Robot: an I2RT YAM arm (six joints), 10 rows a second.
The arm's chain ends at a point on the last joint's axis. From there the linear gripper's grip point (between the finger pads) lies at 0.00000 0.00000 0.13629 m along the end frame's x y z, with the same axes.
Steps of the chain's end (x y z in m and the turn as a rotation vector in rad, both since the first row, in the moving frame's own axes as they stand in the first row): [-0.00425, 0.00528, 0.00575, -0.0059, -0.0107, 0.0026]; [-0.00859, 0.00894, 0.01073, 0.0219, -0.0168, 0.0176]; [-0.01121, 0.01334, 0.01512, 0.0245, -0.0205, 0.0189]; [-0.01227, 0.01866, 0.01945, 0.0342, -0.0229, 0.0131]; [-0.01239, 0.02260, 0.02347, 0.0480, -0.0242, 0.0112]
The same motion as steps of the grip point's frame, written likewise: [-0.00571, 0.00608, 0.00574, -0.0059, -0.0107, 0.0026]; [-0.01085, 0.00594, 0.01068, 0.0219, -0.0168, 0.0176]; [-0.01397, 0.00998, 0.01505, 0.0245, -0.0205, 0.0189]; [-0.01536, 0.01398, 0.01933, 0.0342, -0.0229, 0.0131]; [-0.01565, 0.01604, 0.02327, 0.0480, -0.0242, 0.0112]
